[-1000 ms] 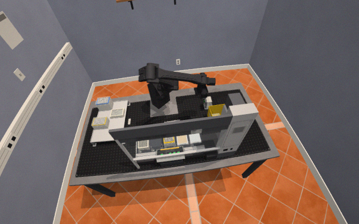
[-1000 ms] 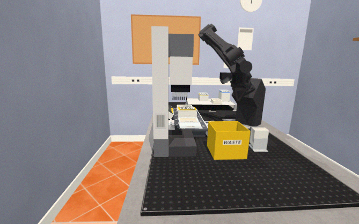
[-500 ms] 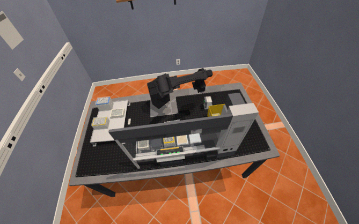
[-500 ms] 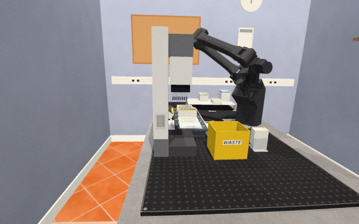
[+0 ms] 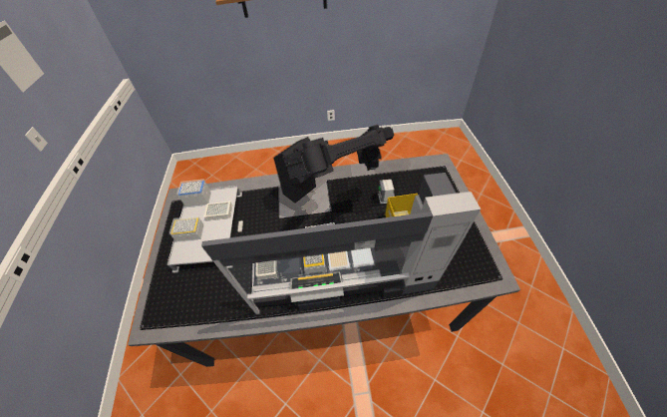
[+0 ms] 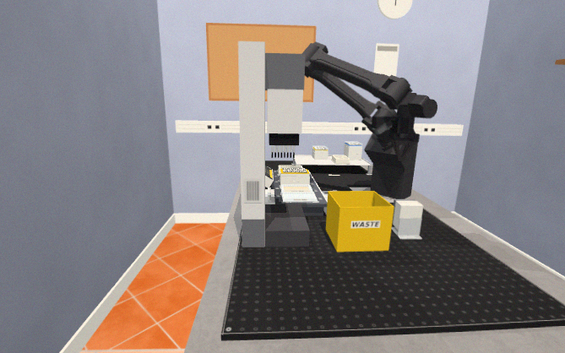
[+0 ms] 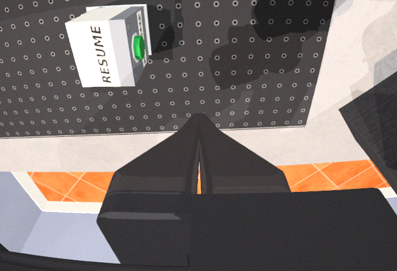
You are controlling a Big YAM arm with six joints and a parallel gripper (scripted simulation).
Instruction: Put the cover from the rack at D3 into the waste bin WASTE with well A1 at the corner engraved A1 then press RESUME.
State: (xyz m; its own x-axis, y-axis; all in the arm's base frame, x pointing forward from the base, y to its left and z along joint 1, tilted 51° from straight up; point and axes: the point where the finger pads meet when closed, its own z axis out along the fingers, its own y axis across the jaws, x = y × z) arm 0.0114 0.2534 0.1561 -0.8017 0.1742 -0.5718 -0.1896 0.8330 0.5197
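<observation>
The white resume box is 16 cm below my hand, 8 cm to the left of it and 2 cm behind it. The rest, counted from my hand: clear cover 21 cm below, 19 cm to the left, 14 cm ahead; then yellow waste bin 20 cm to the left, 18 cm below, 14 cm ahead; then RG nest 24 cm ahead, 22 cm below, 20 cm to the right.
</observation>
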